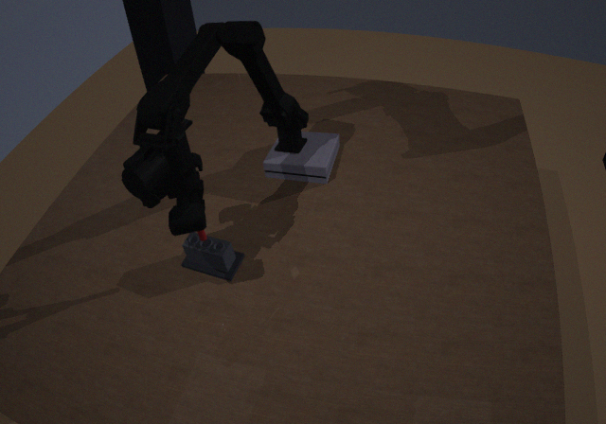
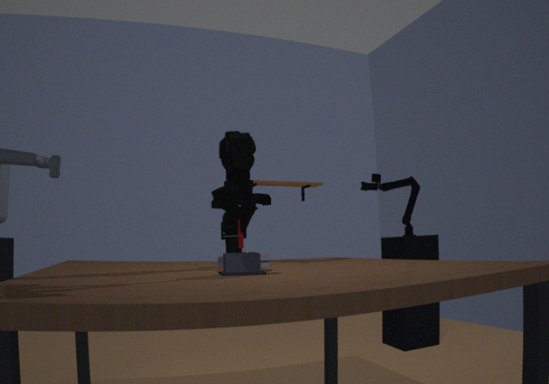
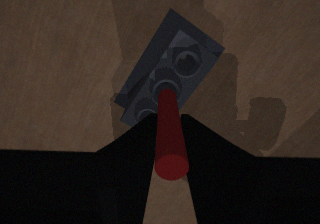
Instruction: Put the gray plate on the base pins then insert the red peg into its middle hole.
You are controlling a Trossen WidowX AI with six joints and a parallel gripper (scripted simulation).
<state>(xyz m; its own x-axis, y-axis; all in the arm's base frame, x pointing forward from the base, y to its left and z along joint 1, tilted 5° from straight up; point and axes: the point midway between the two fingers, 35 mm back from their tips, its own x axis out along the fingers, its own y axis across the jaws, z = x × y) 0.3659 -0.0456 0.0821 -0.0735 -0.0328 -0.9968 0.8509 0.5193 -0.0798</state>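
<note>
Now: the red peg right at my gripper tip. Also, from my gripper tip: dark base (110 mm below); gray plate (70 mm below).
</note>
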